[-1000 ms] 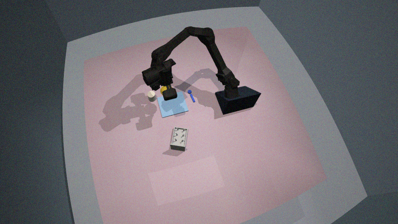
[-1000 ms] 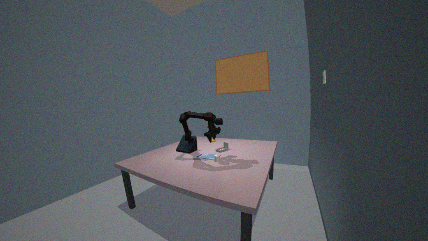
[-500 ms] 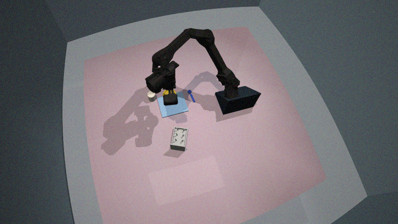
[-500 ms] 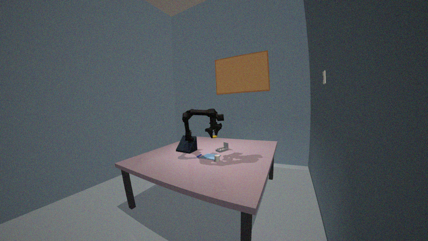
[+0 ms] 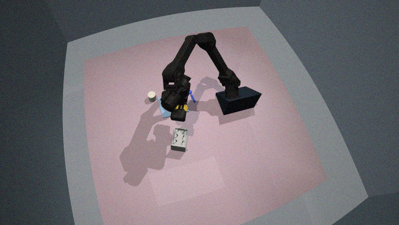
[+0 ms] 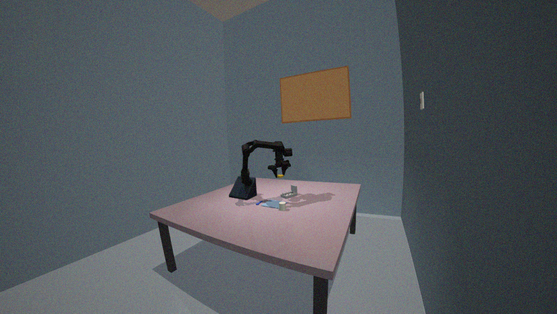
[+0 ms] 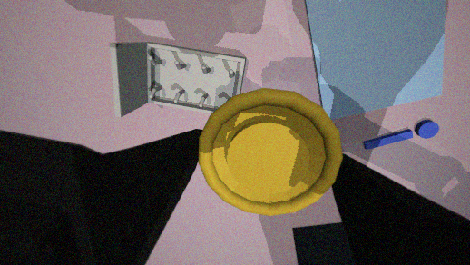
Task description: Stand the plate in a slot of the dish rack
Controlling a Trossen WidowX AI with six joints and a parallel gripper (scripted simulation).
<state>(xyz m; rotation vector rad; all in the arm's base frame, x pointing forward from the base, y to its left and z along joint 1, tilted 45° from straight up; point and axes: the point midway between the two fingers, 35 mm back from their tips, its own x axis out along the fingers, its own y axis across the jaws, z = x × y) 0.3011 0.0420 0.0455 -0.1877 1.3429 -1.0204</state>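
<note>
My gripper tip is 16 cm above the grey dish rack, 8 cm to the right of it and 4 cm short of it. Round my gripper tip: light blue sheet: 18 cm below, 13 cm to the right; then yellow plate: 1 cm above; then blue spoon: 18 cm below, 14 cm to the right, 12 cm behind.
</note>
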